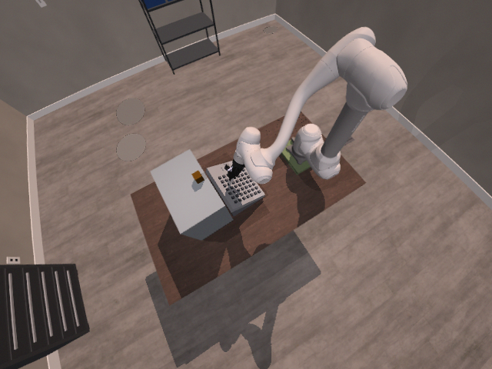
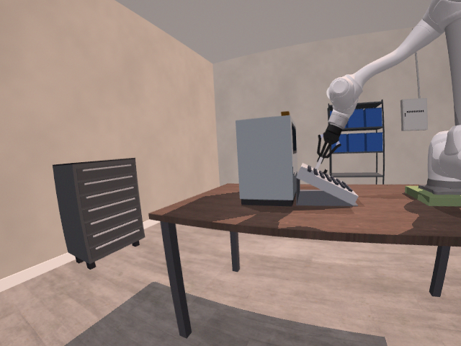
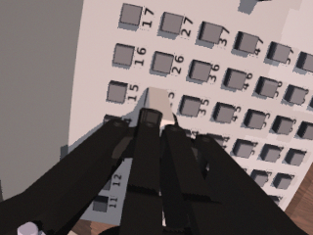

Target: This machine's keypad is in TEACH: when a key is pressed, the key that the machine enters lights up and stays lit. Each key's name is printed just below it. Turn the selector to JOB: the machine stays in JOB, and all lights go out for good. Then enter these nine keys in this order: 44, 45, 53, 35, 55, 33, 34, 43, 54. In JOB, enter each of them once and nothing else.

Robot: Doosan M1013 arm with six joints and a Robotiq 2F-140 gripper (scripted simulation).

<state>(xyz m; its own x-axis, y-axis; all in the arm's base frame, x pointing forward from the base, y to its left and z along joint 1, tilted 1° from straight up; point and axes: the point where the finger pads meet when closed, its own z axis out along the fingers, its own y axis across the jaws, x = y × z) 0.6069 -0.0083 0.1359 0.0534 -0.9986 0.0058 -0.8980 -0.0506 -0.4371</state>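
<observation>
My gripper is now 4 cm past the key 44, 3 cm to the right of it and 7 cm above it. Also, from my hand: black selector knob (4 cm behind, 13 cm to the right, 6 cm below); sloped keypad (2 cm behind, 2 cm to the right, 10 cm below).
</observation>
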